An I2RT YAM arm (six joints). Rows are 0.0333 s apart.
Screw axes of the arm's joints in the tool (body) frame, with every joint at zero. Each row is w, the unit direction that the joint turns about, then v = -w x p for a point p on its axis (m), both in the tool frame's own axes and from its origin. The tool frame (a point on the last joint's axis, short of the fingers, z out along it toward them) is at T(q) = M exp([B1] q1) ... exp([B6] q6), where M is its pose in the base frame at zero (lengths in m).
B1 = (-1, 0, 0, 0.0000, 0.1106, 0.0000)
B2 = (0, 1, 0, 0.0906, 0.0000, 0.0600)
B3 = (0, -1, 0, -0.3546, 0.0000, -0.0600)
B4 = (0, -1, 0, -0.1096, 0.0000, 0.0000)
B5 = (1, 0, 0, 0.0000, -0.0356, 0.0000)
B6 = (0, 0, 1, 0.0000, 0.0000, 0.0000)
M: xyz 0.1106 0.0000 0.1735 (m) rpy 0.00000 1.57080 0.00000 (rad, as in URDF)
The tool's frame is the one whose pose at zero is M.
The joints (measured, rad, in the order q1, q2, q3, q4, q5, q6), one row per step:
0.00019 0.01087 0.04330 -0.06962 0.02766 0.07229
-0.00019 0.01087 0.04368 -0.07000 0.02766 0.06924
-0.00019 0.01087 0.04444 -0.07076 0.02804 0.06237
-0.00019 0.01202 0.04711 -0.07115 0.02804 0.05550
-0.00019 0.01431 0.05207 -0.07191 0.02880 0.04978
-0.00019 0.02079 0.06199 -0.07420 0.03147 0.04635
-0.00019 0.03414 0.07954 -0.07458 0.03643 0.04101
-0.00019 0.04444 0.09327 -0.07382 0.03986 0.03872
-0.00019 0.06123 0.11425 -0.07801 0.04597 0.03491
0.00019 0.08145 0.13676 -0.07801 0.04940 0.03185
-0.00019 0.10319 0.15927 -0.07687 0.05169 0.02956
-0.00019 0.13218 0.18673 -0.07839 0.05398 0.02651
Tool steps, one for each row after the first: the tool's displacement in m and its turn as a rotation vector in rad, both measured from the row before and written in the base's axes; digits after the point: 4 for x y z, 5 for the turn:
0.0000 0.0000 0.0001 -0.00305 0.00008 -0.00027
-0.0001 0.0000 0.0002 -0.00688 0.00019 -0.00012
-0.0001 0.0000 0.0008 -0.00686 -0.00094 0.00025
-0.0002 0.0000 0.0015 -0.00574 -0.00175 -0.00056
-0.0002 -0.0001 0.0027 -0.00352 -0.00105 -0.00255
-0.0002 -0.0002 0.0050 -0.00549 -0.00364 -0.00479
-0.0001 -0.0001 0.0040 -0.00238 -0.00410 -0.00337
-0.0001 -0.0002 0.0054 -0.00396 0.00016 -0.00601
0.0002 -0.0001 0.0061 -0.00314 -0.00214 -0.00298
0.0005 -0.0001 0.0061 -0.00234 -0.00179 -0.00262
0.0010 -0.0001 0.0069 -0.00310 0.00321 -0.00222

